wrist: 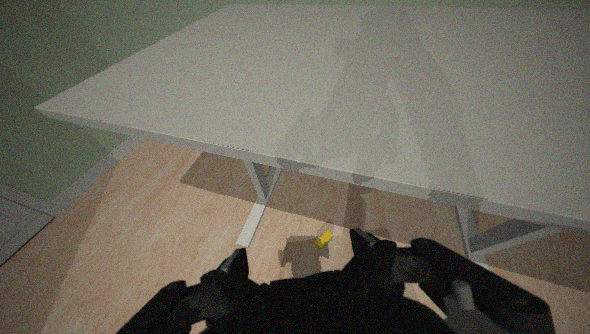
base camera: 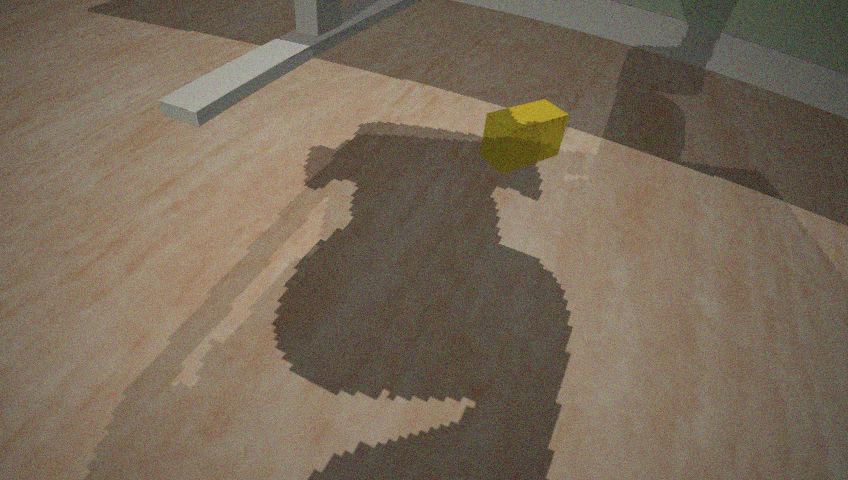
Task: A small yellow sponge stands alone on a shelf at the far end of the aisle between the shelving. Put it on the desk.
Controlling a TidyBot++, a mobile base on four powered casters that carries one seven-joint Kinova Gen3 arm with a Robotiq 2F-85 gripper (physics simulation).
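Frame: origin at the arm's base, x ahead, y left, z up, level; metres.
Seen in the pictures: gripper, fingertip midpoint: (wrist: 299, 250).
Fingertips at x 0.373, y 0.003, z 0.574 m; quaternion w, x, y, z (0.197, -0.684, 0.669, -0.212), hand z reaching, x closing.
Observation:
A point is followed by its place in that frame.
The yellow sponge (base camera: 523, 136) @[x 0.595, y -0.138, z -0.348 m] (wrist: 324, 239) @[x 0.623, y -0.148, z -0.335 m] lies on the wooden floor in front of the desk, right of the middle in the base camera view and at the edge of the desk's shadow. In the wrist view it is small and shows far below, between the fingertips. My gripper (wrist: 299, 250) @[x 0.373, y 0.003, z 0.574 m] is open and empty, high above the floor at the near side of the desk. The pale grey desk top (wrist: 200, 85) @[x 0.708, y 0.152, z 0.553 m] fills much of the upper wrist view, with the arm's shadow across it.
A pale desk foot (base camera: 238, 77) (wrist: 252, 225) stretches over the floor left of the sponge. Another desk leg (wrist: 465, 230) stands to the right in the wrist view. A green wall (base camera: 785, 29) @[x 1.024, y -0.768, z -0.266 m] (wrist: 60, 40) @[x 1.827, y 1.292, z 0.393 m] with a pale baseboard stands behind the desk.

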